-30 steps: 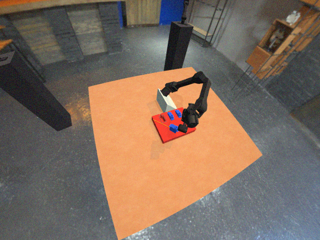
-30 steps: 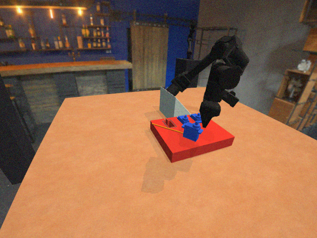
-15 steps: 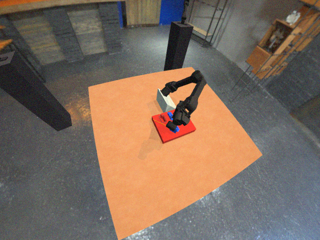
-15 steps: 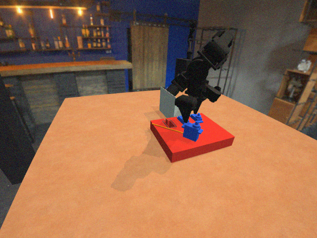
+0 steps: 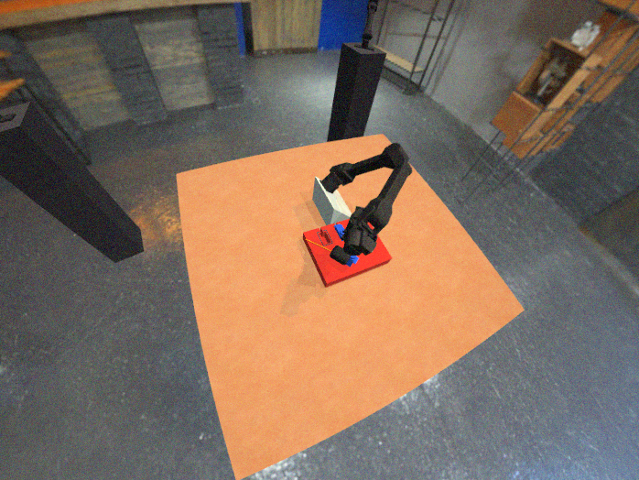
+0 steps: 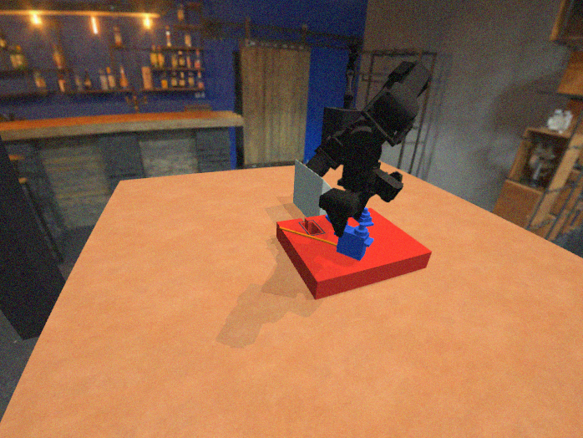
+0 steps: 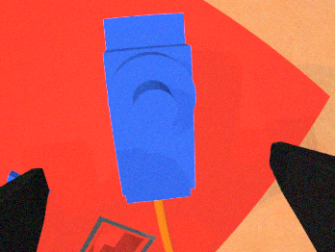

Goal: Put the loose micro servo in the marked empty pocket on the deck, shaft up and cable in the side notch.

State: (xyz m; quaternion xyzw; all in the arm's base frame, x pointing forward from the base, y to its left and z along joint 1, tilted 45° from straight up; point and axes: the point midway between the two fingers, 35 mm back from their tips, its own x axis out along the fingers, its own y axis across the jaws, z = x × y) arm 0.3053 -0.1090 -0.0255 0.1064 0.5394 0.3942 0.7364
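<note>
The red deck lies 50 mm to the left of my gripper tip and 80 mm below it.
</note>
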